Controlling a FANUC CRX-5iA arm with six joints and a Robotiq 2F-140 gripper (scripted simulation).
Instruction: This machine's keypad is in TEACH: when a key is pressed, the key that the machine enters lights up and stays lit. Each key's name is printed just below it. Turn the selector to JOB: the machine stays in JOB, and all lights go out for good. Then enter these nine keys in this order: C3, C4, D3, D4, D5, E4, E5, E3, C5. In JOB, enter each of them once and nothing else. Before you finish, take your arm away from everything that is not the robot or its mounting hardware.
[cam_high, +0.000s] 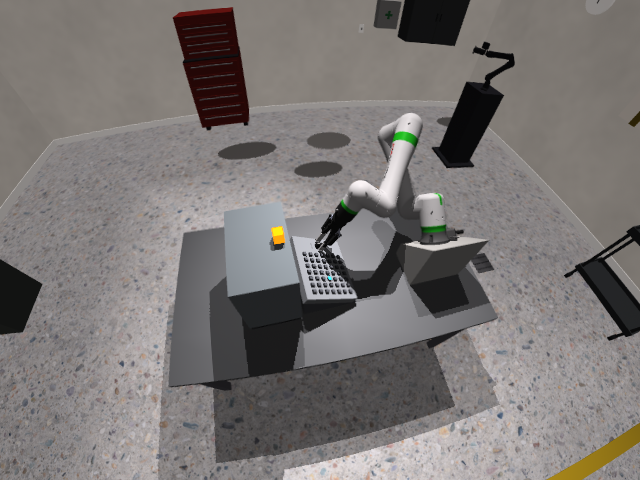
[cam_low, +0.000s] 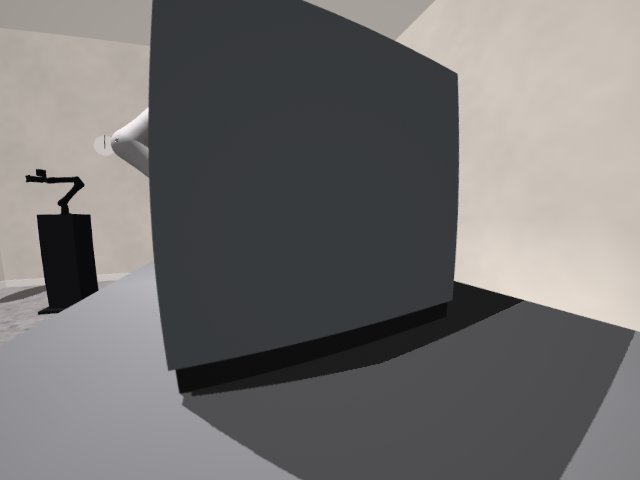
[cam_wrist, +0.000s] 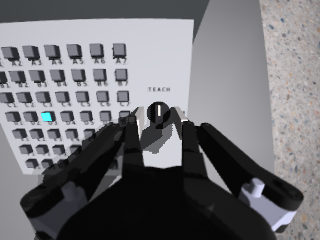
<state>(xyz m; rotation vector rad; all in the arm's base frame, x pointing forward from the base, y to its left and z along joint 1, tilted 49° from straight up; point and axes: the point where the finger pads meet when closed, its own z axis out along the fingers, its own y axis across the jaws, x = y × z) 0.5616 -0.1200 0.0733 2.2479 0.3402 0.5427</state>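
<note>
Right now my hand is 2 cm short of the black selector knob and 2 cm above it. The rest, counted from my hand: key 19 cm to the left, 3 cm below; white keypad panel 3 cm ahead, 11 cm to the left, 7 cm below.
</note>
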